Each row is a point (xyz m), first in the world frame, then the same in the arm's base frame.
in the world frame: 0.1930 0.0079 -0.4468
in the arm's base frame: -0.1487 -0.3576 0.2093
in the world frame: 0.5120 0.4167 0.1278
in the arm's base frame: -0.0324 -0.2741 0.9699
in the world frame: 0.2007 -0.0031 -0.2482
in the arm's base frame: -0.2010 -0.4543 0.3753
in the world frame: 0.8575 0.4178 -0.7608
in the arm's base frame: 0.5650 0.0757 0.3144
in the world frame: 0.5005 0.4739 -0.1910
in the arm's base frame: 0.0510 -0.0835 0.7214
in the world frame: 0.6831 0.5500 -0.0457
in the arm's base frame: 0.1784 -0.0975 0.9307
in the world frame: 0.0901 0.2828 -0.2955
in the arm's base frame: -0.3019 -0.1663 0.4307
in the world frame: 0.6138 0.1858 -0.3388
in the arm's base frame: 0.2135 -0.2893 0.5001
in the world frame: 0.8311 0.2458 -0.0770
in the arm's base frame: 0.3394 -0.3718 0.8111
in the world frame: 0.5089 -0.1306 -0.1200
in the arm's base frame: 0.0584 -0.6563 0.5154
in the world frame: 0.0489 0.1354 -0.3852
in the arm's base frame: -0.3090 -0.2550 0.2772
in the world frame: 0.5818 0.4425 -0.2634
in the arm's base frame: 0.1513 -0.0888 0.6691
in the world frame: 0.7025 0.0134 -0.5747
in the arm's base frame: 0.3751 -0.3507 0.2485
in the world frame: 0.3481 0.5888 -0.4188
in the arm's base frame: -0.0294 0.1340 0.5355
